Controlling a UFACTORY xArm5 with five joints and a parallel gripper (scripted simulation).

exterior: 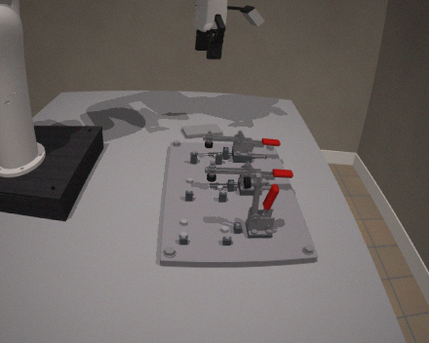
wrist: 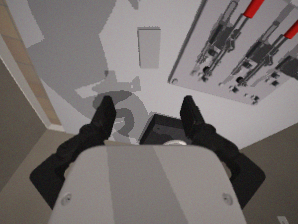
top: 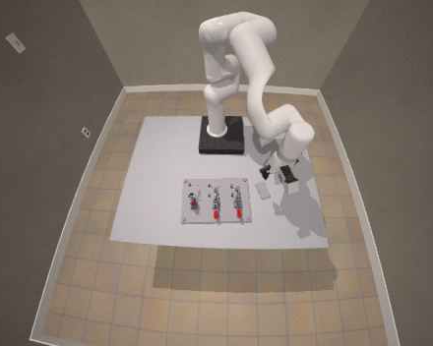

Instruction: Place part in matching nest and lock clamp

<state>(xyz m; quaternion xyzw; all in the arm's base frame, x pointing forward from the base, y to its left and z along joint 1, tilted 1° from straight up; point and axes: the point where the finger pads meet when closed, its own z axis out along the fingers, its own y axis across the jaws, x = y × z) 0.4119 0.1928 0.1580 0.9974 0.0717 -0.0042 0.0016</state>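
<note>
Now: hand 210 mm above the grey block part. From my hand the other things lie so: grey fixture plate 260 mm to the right, 210 mm below, 20 mm ahead.
</note>
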